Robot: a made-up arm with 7 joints. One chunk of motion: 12 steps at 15 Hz.
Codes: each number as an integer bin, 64 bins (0 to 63) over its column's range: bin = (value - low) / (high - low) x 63, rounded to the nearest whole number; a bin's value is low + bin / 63 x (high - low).
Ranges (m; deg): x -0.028..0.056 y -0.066..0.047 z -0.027..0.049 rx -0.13..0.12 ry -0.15..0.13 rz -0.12..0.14
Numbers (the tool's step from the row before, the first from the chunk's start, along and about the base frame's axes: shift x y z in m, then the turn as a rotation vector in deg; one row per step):
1: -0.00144 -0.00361 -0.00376 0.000 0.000 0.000
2: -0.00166 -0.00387 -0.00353 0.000 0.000 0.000
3: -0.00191 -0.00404 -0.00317 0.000 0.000 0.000
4: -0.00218 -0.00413 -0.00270 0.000 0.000 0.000
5: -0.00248 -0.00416 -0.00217 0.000 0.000 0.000
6: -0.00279 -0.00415 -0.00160 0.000 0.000 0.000
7: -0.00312 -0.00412 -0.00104 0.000 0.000 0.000
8: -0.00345 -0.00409 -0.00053 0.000 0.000 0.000
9: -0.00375 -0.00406 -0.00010 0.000 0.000 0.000
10: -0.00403 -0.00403 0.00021 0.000 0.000 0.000
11: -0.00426 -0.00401 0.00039 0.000 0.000 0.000
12: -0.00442 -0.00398 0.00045 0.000 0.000 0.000
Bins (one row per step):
1: 20 35 19 33 34 29
2: 20 35 19 33 34 29
3: 20 35 20 33 34 29
4: 19 34 20 33 34 29
5: 19 34 21 33 34 29
6: 19 34 21 33 34 29
7: 19 34 22 33 34 29
8: 18 35 22 33 34 29
9: 18 35 22 33 34 29
10: 18 35 23 33 34 29
11: 18 35 23 33 34 29
12: 18 35 23 33 34 29

